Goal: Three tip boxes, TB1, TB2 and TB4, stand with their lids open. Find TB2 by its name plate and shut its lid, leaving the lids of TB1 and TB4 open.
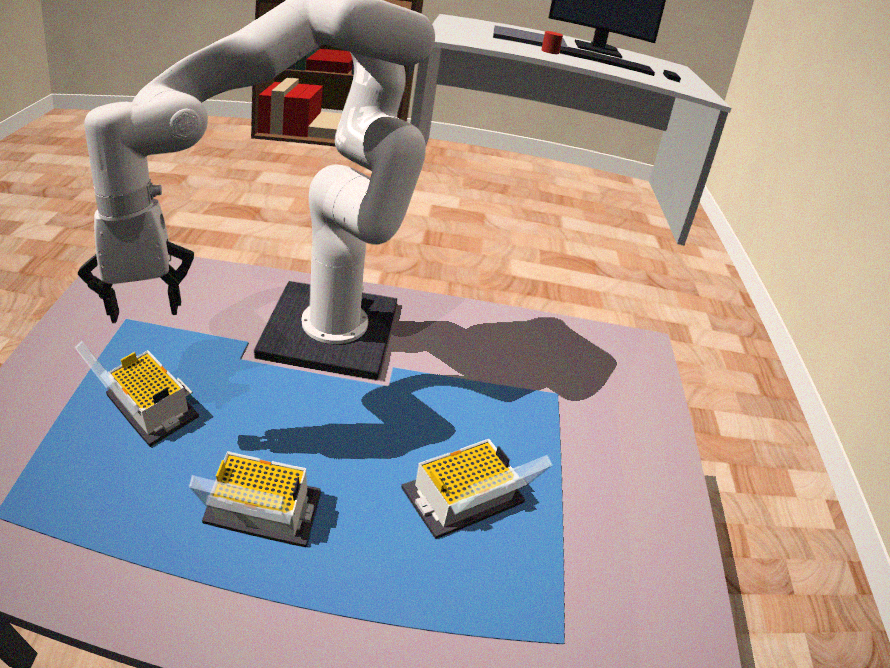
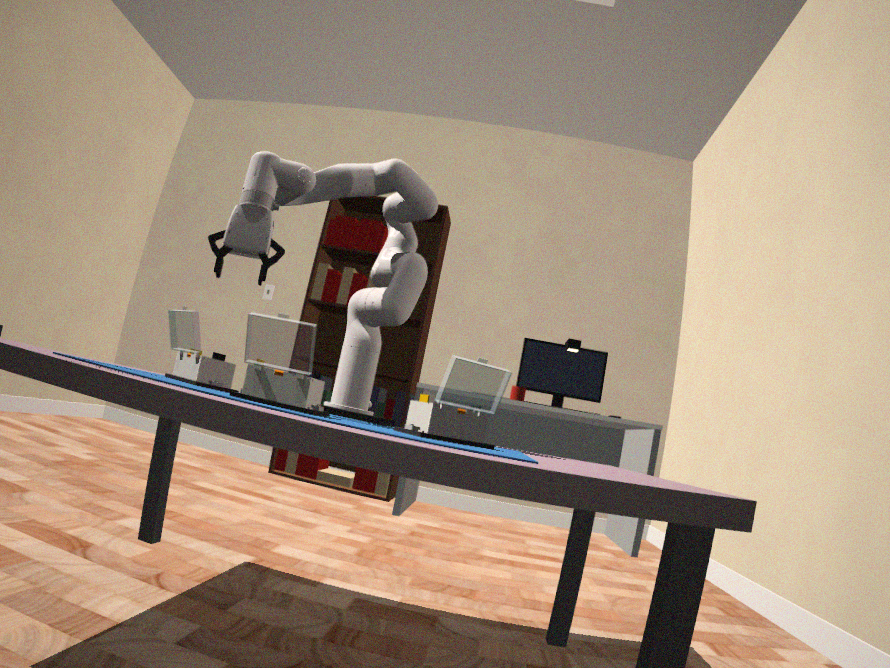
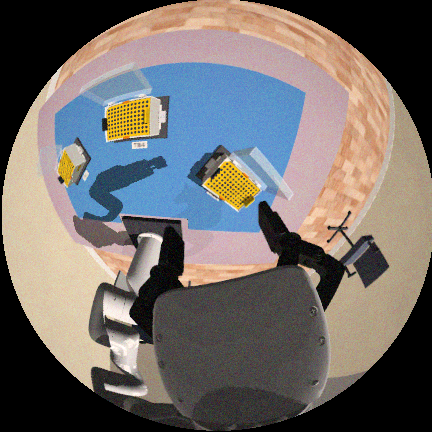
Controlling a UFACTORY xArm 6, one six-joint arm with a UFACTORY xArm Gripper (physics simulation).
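Seen in the pictures: gripper, fingertip midpoint: (image 1: 145, 314) (image 2: 238, 280) (image 3: 216, 223); arm's base, origin of the base link: (image 1: 334, 322) (image 2: 348, 410) (image 3: 151, 241).
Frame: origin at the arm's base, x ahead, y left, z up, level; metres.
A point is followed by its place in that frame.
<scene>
The left box (image 1: 147, 384) {x 0.331, y -0.203, z 0.042 m} (image 2: 215, 371) (image 3: 232, 185) {x 0.328, y -0.209, z 0.042 m}, TB2 by elimination, has its clear lid (image 1: 93, 365) {x 0.404, y -0.240, z 0.128 m} (image 2: 184, 330) {x 0.404, y -0.222, z 0.088 m} (image 3: 270, 175) {x 0.400, y -0.232, z 0.132 m} open; its name plate does not show. The middle box (image 1: 260, 483) {x 0.424, y 0.061, z 0.041 m} (image 3: 127, 120) {x 0.423, y 0.054, z 0.042 m} has a name plate (image 3: 139, 145) {x 0.358, y 0.044, z -0.013 m} reading TB4; its lid (image 2: 280, 343) {x 0.500, y 0.078, z 0.089 m} (image 3: 120, 85) {x 0.496, y 0.065, z 0.078 m} is open. The right box (image 1: 467, 474) {x 0.292, y 0.324, z 0.043 m} (image 3: 70, 165) {x 0.299, y 0.284, z 0.042 m} is TB1, its plate (image 3: 86, 175) {x 0.239, y 0.271, z -0.015 m} too small to read here; its lid (image 1: 531, 470) {x 0.327, y 0.405, z 0.127 m} (image 2: 474, 384) {x 0.345, y 0.376, z 0.091 m} is open. My gripper (image 1: 143, 314) {x 0.354, y -0.153, z 0.217 m} (image 2: 240, 277) {x 0.354, y -0.153, z 0.217 m} (image 3: 216, 223) {x 0.354, y -0.153, z 0.217 m} is open and empty, high above the table on the arm's side of the left box.
The boxes stand on a blue mat (image 1: 467, 575) {x 0.424, y 0.368, z -0.015 m} on a pink table (image 1: 632, 503) {x 0.212, y 0.594, z -0.018 m}. The arm's dark base plate (image 1: 280, 345) {x 0.103, y -0.064, z 0.001 m} lies behind the mat, right of the left box. A desk (image 1: 690, 89) and a bookshelf (image 2: 439, 244) stand beyond the table.
</scene>
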